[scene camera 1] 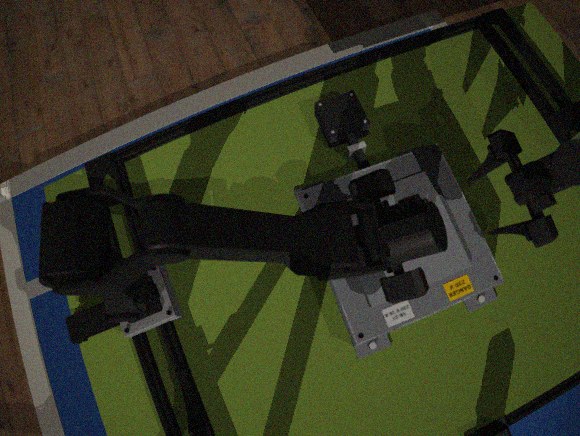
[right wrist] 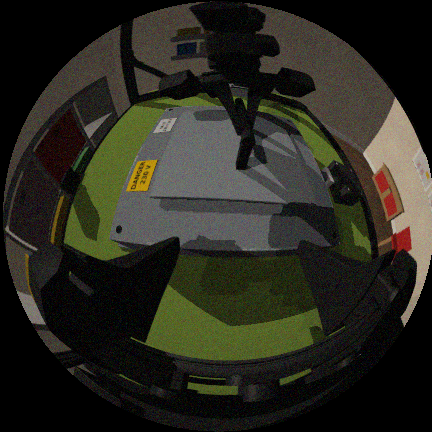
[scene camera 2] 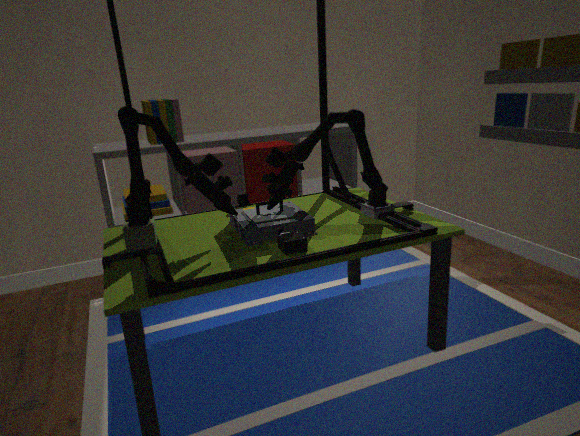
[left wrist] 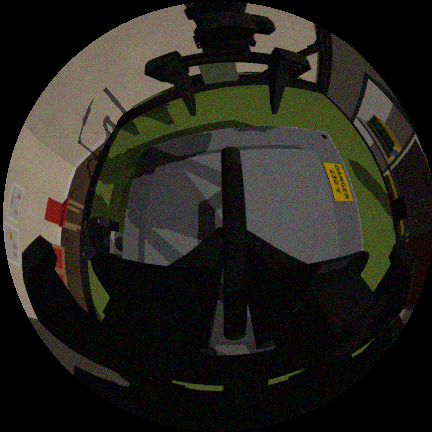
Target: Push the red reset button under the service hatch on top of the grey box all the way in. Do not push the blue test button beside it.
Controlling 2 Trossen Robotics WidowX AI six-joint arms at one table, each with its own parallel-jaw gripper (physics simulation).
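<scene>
The grey box (scene camera 1: 477,260) (scene camera 2: 265,232) (left wrist: 280,136) (right wrist: 170,232) stands on the table. Its service hatch (left wrist: 285,200) (right wrist: 200,165) lies flat, with a black bar handle (left wrist: 232,190) (right wrist: 243,155) on it. My left gripper (scene camera 1: 387,235) (scene camera 2: 271,206) (left wrist: 230,233) (right wrist: 243,134) is shut on the handle, near its middle. My right gripper (scene camera 1: 480,206) (scene camera 2: 234,212) (left wrist: 233,111) (right wrist: 241,245) is open and empty at the box's edge, on the side facing the right arm. The red and blue buttons do not show; the hatch covers that area.
A black square unit (scene camera 1: 342,117) (scene camera 2: 292,240) (left wrist: 100,235) (right wrist: 342,185) is joined to the box's side by a short connector (scene camera 1: 357,150). A yellow danger label (scene camera 1: 458,288) (left wrist: 337,181) (right wrist: 142,175) is on the box. Dark shadows cross the green table (scene camera 1: 400,390) (scene camera 2: 200,240).
</scene>
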